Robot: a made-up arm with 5 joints.
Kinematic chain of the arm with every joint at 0, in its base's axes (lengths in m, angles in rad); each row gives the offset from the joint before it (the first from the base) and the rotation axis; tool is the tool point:
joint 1: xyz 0 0 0.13 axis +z
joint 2: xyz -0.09 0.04 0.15 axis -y
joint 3: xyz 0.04 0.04 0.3 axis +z
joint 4: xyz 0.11 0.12 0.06 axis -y
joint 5: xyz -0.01 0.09 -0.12 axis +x
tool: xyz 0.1 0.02 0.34
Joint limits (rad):
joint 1: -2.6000..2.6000
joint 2: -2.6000..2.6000
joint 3: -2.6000..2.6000
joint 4: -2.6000..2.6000
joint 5: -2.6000..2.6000
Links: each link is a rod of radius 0.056 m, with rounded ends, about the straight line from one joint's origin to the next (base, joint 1, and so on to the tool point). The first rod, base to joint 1, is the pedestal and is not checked.
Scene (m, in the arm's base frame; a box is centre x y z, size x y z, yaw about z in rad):
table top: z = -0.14
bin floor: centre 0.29 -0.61 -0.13 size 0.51 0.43 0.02 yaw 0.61
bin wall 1: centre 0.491 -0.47 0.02 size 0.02 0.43 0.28 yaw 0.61
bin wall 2: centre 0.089 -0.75 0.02 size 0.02 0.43 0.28 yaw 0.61
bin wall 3: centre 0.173 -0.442 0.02 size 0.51 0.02 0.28 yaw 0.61
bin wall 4: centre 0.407 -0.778 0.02 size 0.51 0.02 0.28 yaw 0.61
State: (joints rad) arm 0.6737 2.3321 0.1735 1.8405 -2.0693
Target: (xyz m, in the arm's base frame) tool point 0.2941 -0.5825 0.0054
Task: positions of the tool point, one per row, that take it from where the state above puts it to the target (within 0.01 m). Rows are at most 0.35 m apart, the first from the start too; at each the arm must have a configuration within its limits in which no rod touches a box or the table.
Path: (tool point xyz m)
1: -0.9144 -0.0087 0.1949
2: -0.8650 -0.1344 0.1788
3: -0.7706 -0.3202 0.1535
4: -0.6026 -0.5284 0.1716
5: -0.3604 -0.6846 0.2630
6: -0.1180 -0.7324 0.2820
7: 0.1105 -0.6923 0.2978
8: 0.2941 -0.5825 0.3108
9: 0.3105 -0.5965 0.1582
10: 0.2941 -0.5825 0.0054

